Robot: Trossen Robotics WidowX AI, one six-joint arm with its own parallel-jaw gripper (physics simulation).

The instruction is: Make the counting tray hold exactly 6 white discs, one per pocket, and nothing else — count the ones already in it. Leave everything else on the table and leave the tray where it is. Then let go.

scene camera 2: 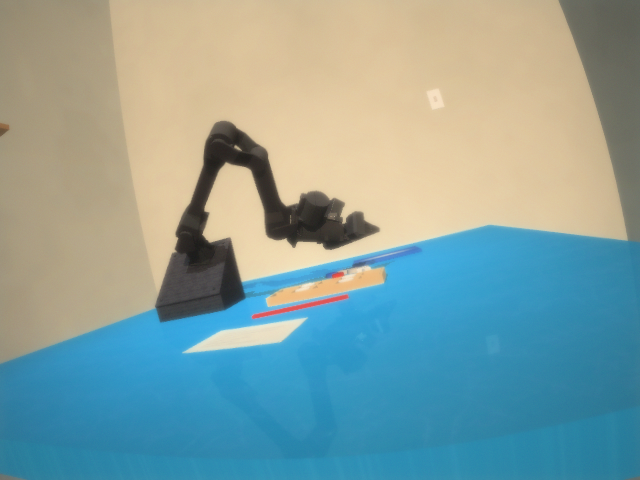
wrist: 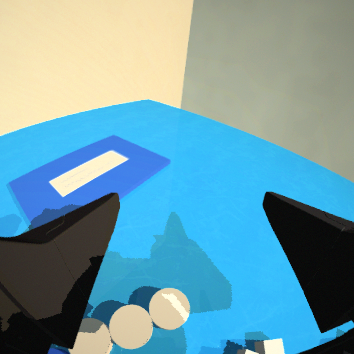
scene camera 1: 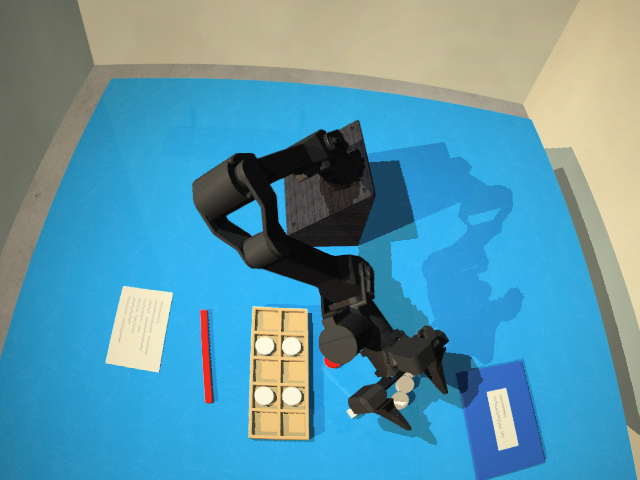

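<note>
The wooden counting tray (scene camera 1: 280,384) (scene camera 2: 330,292) has two columns of five pockets. White discs (scene camera 1: 264,346) (scene camera 1: 292,346) fill both pockets of its second row, and more white discs (scene camera 1: 264,396) (scene camera 1: 292,396) fill both of its fourth row. The other pockets look empty. My gripper (scene camera 1: 428,410) (wrist: 193,199) is open and empty, above the table right of the tray. Loose pale discs (scene camera 1: 404,383) (scene camera 1: 400,399) lie below and behind the fingers; in the wrist view discs (wrist: 169,308) (wrist: 131,327) (wrist: 91,339) form a row, the last partly hidden by the left finger.
A red round piece (scene camera 1: 331,363) shows partly under the arm. A small white block (scene camera 1: 352,413) (wrist: 273,346) lies near one finger. A blue folder (scene camera 1: 478,413) (wrist: 145,165) lies to the right. A red bar (scene camera 1: 206,356) (scene camera 2: 300,306) and a paper sheet (scene camera 1: 139,329) (scene camera 2: 245,335) lie left of the tray.
</note>
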